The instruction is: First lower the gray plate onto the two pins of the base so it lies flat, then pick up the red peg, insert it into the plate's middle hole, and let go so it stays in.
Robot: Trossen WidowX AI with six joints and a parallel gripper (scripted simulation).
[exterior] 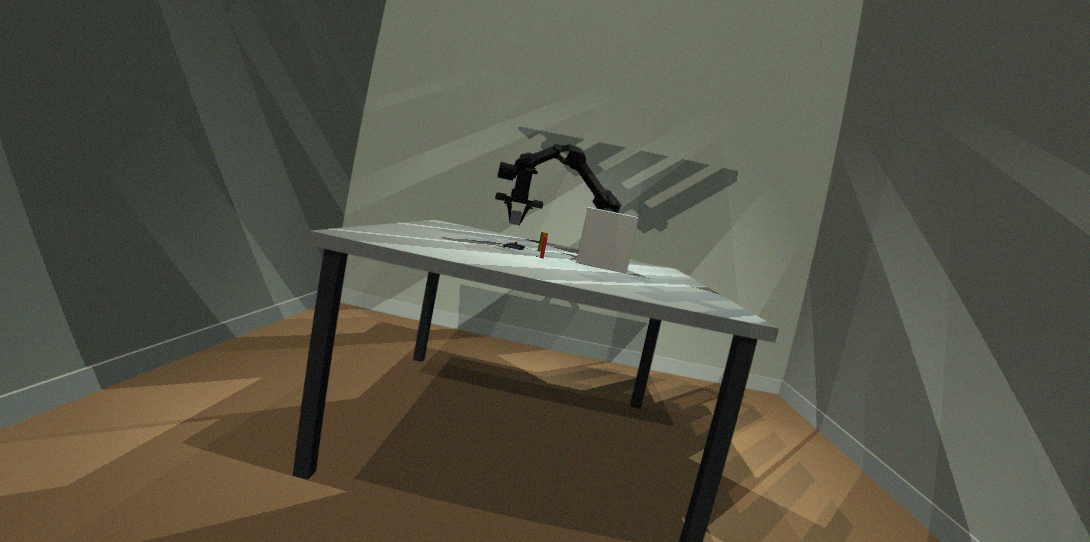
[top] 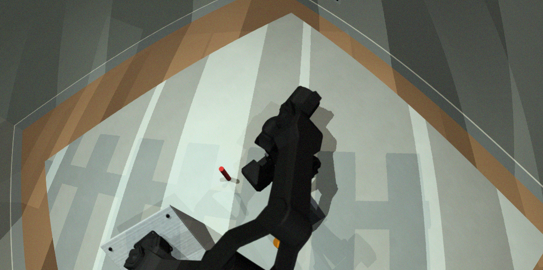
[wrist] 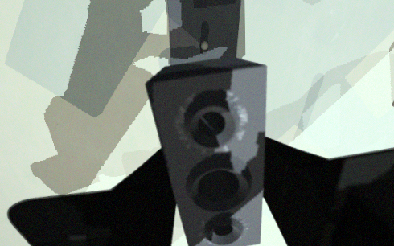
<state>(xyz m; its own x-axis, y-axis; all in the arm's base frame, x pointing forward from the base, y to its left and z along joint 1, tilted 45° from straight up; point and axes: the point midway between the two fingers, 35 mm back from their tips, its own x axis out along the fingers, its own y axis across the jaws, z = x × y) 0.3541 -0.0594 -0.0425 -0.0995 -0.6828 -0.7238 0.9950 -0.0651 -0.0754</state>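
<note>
Right now my gripper tip is 1 cm past the base, 8 cm to the left of it and 10 cm above it. Round my gripper tip: orange cylinder 13 cm behind, 13 cm to the right, 6 cm below; red peg 12 cm behind, 12 cm to the left, 6 cm below; gray plate 3 cm above.
</note>
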